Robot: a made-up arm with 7 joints. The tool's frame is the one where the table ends. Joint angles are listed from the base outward.
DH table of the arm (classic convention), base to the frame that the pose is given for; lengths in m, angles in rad. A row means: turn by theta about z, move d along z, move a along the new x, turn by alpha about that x. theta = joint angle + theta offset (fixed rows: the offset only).
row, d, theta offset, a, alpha
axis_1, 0.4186, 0, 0, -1.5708
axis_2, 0, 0, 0, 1.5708
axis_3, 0.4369, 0, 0.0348, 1.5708
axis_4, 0, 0, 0.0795, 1.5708
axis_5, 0.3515, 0, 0, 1.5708
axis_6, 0, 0, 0.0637, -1.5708
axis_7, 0.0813, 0, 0, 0
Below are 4 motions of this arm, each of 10 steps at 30 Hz.
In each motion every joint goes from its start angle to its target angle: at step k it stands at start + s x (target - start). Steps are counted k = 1, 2, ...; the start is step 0. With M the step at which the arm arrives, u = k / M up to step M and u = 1 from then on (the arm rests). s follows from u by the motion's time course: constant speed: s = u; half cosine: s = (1 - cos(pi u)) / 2; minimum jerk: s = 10 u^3 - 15 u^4 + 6 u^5.
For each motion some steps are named. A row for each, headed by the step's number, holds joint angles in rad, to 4 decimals.
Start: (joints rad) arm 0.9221 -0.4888 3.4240 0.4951 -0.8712 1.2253 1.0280
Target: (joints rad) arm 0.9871 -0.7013 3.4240 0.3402 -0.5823 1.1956 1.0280
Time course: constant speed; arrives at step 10
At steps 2, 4, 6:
2: 0.9351 -0.5313 3.4240 0.4641 -0.8134 1.2194 1.0280
4: 0.9481 -0.5738 3.4240 0.4331 -0.7556 1.2134 1.0280
6: 0.9611 -0.6163 3.4240 0.4022 -0.6979 1.2075 1.0280

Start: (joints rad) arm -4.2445 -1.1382 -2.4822 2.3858 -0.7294 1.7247 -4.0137
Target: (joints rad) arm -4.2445 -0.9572 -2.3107 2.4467 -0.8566 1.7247 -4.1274
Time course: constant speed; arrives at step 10
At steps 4, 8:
4: -4.2445 -1.0658 -2.4136 2.4102 -0.7803 1.7247 -4.0592
8: -4.2445 -0.9934 -2.3450 2.4345 -0.8312 1.7247 -4.1047

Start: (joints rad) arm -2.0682 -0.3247 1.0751 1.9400 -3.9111 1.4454 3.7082
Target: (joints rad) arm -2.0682 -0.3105 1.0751 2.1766 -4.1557 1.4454 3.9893
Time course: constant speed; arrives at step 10
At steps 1, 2, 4, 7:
1: -2.0682 -0.3233 1.0751 1.9637 -3.9356 1.4454 3.7363
2: -2.0682 -0.3219 1.0751 1.9873 -3.9600 1.4454 3.7644
4: -2.0682 -0.3190 1.0751 2.0346 -4.0089 1.4454 3.8206
7: -2.0682 -0.3148 1.0751 2.1056 -4.0823 1.4454 3.9050

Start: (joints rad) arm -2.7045 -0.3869 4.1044 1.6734 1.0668 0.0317 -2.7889
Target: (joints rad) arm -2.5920 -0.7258 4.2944 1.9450 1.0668 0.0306 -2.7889
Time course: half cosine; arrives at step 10
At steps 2, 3, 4, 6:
2: -2.6938 -0.4193 4.1225 1.6993 1.0668 0.0316 -2.7889
3: -2.6813 -0.4567 4.1436 1.7294 1.0668 0.0315 -2.7889
4: -2.6656 -0.5040 4.1700 1.7672 1.0668 0.0313 -2.7889
6: -2.6309 -0.6087 4.2288 1.8512 1.0668 0.0310 -2.7889

